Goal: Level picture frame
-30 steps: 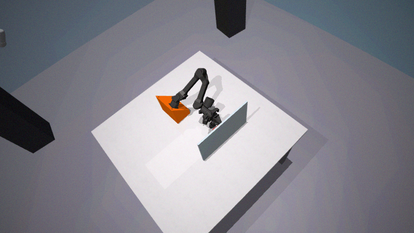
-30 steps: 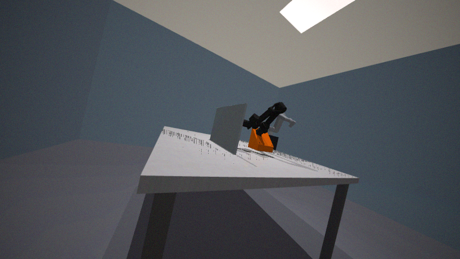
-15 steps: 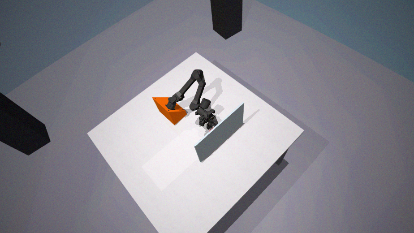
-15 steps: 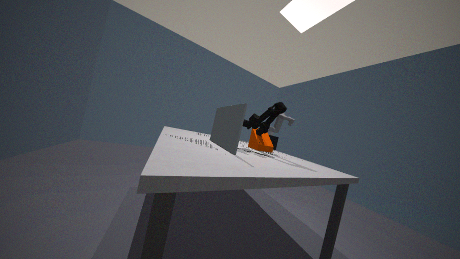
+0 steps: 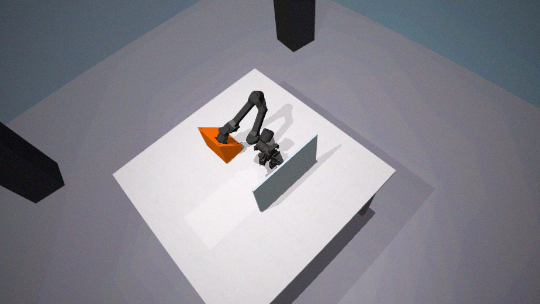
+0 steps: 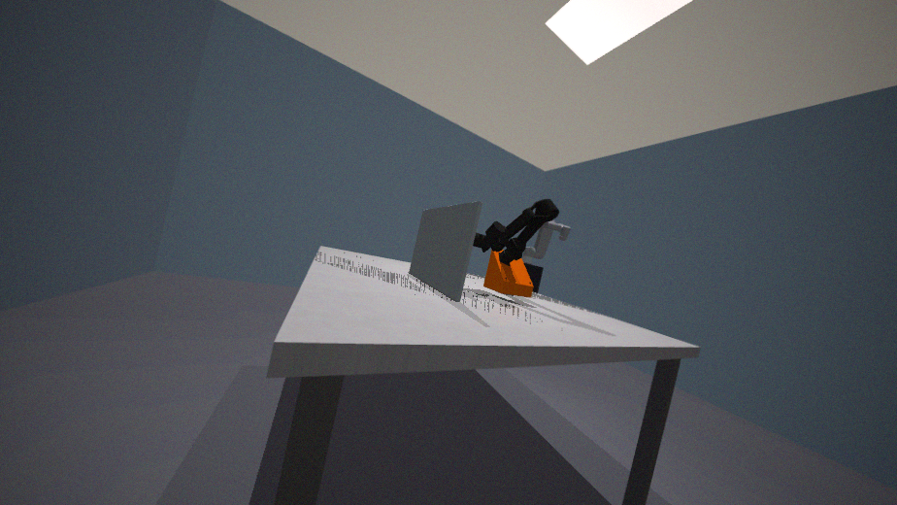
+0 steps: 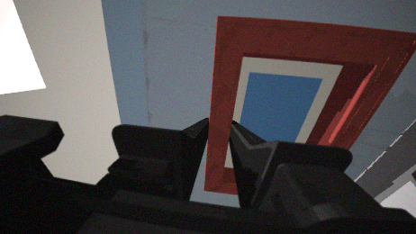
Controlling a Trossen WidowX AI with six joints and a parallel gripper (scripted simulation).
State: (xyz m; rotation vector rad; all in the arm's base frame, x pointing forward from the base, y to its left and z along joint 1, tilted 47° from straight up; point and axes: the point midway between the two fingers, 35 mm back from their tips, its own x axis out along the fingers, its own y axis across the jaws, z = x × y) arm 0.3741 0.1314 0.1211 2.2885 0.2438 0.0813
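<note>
Now: the picture frame 1 cm ahead of my gripper tip and 5 cm below it. Also, from my gripper tip: wall panel: 2 cm ahead, 6 cm below.
</note>
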